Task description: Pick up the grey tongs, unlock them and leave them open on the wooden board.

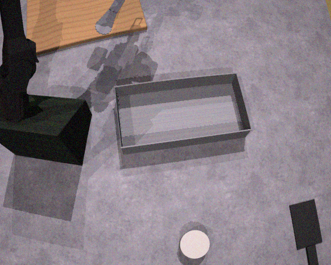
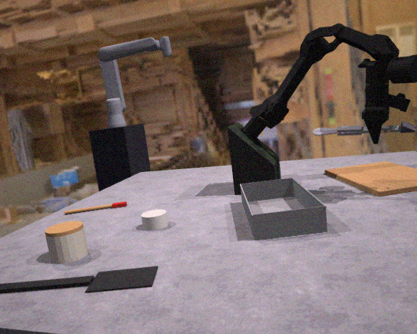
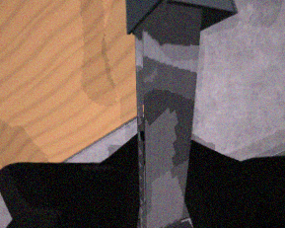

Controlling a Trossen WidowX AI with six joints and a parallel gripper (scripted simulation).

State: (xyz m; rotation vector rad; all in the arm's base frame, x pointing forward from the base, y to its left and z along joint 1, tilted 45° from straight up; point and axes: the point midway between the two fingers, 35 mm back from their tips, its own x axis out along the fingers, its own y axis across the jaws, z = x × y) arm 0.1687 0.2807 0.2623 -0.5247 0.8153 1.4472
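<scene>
The wooden board is 17 cm behind my gripper tip, 4 cm to the left of it and 13 cm below it. Round my gripper tip: roasting tin: 18 cm ahead, 26 cm to the right, 11 cm below; then white disc: 25 cm ahead, 56 cm to the right, 12 cm below; then black flat spatula: 55 cm ahead, 57 cm to the right, 13 cm below.
</scene>
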